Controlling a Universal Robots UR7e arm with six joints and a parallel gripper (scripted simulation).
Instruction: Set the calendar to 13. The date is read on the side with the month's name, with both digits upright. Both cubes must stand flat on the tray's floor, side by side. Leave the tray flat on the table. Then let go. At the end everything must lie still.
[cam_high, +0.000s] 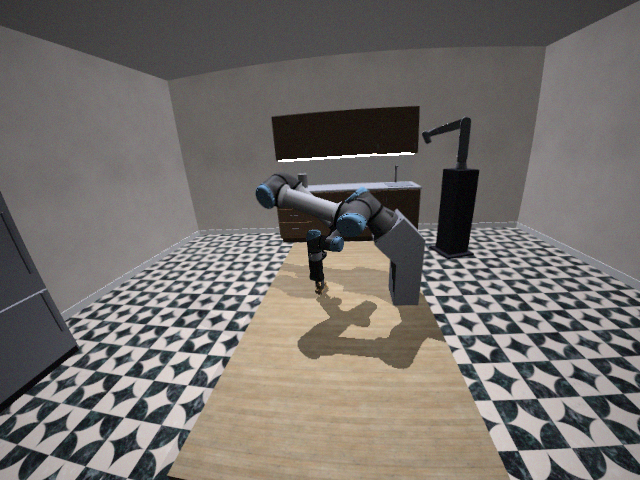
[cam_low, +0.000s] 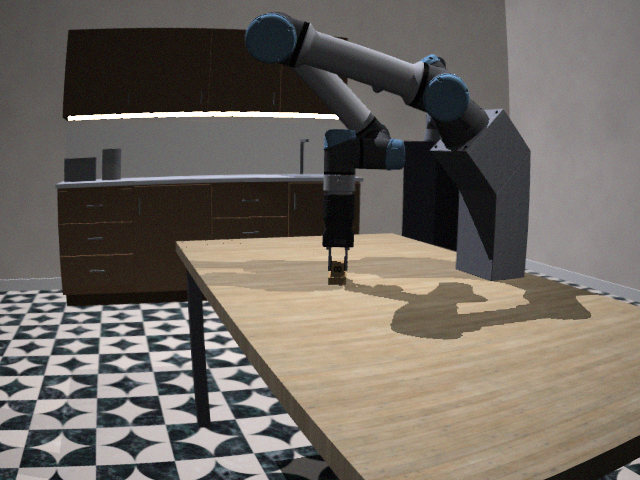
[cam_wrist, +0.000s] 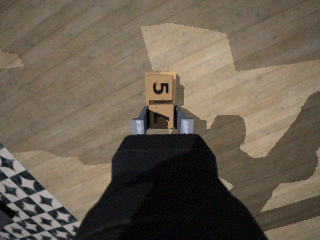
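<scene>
The wooden tray is 1 cm behind my hand, 1 cm to the right of it and 4 cm below it.
</scene>
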